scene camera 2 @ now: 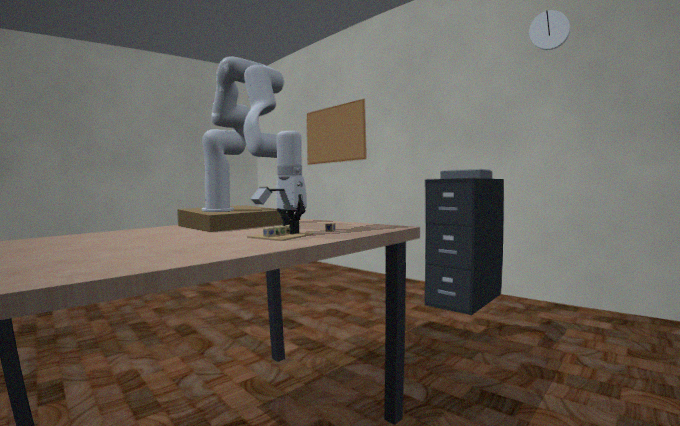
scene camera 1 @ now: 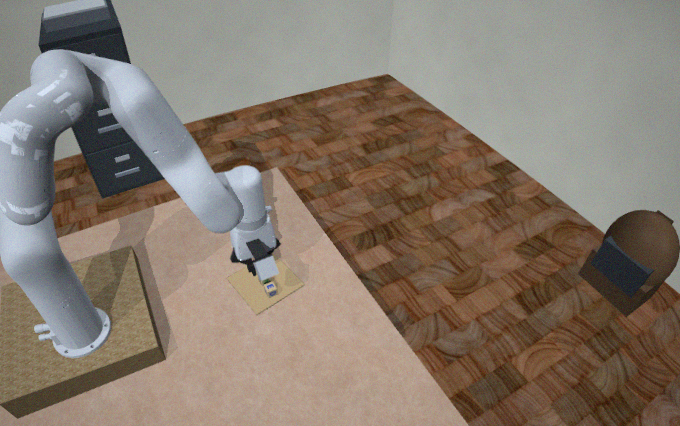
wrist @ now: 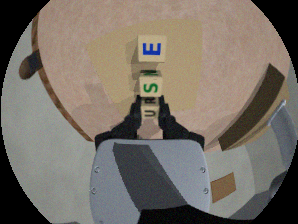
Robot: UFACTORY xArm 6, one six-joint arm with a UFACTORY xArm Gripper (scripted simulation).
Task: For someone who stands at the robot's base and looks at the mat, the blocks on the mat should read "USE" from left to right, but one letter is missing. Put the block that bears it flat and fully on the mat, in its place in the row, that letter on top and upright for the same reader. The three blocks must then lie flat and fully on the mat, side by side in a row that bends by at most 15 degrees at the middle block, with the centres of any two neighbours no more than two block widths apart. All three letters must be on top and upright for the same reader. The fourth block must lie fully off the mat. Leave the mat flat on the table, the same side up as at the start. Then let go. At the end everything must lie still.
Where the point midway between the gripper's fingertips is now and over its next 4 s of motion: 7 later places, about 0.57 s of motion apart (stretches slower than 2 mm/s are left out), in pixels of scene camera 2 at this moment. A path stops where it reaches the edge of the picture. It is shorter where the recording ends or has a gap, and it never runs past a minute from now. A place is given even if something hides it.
My gripper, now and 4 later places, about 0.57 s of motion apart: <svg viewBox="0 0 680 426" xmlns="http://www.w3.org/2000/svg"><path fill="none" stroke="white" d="M291 233L290 219L290 202L290 191L289 173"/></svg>
